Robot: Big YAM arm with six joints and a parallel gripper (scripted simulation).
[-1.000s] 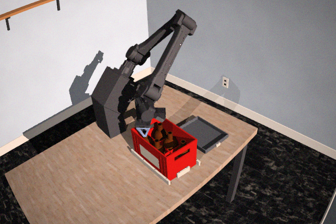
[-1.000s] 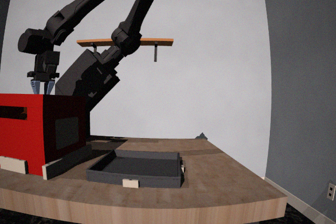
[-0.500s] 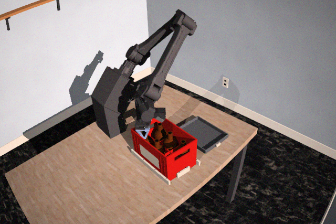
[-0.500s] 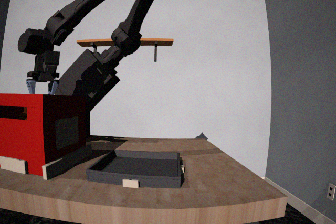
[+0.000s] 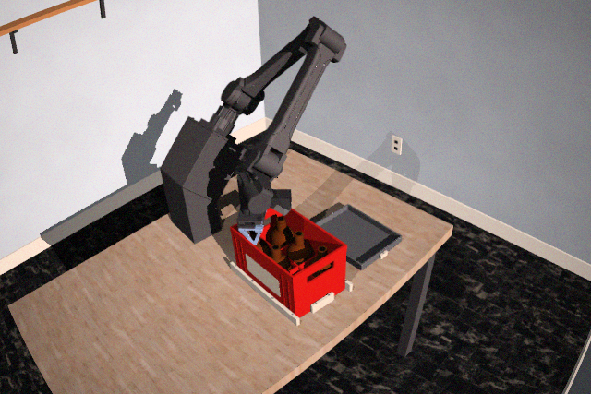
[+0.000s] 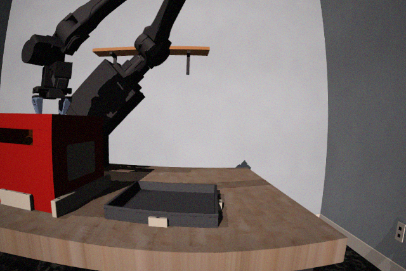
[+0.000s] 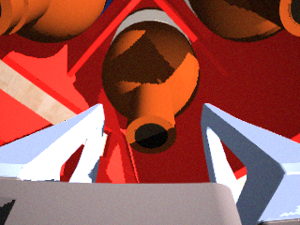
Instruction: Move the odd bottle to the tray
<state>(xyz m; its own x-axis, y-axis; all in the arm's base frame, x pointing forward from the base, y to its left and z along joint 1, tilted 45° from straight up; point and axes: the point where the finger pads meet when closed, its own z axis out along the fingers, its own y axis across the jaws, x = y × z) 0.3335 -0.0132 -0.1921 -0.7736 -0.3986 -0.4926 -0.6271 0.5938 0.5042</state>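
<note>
Now: the red crate 90 mm ahead of my hand, 40 mm to the left of it and 70 mm below it. The rest, counted from my hand: dark grey tray (110 mm ahead, 310 mm to the left, 140 mm below).
</note>
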